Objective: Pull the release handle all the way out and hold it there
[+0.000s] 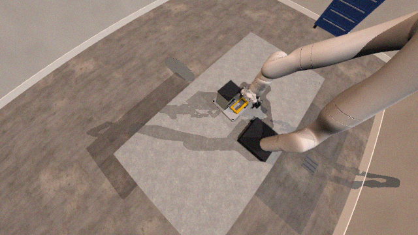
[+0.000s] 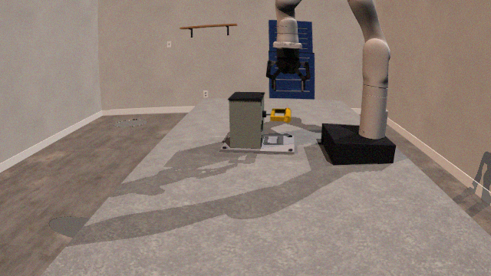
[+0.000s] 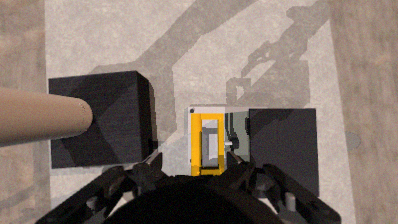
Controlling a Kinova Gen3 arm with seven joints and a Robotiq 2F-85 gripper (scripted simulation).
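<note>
The pale base plate is 190 mm below my hand, 100 mm ahead of it and 20 mm to the right of it.
</note>
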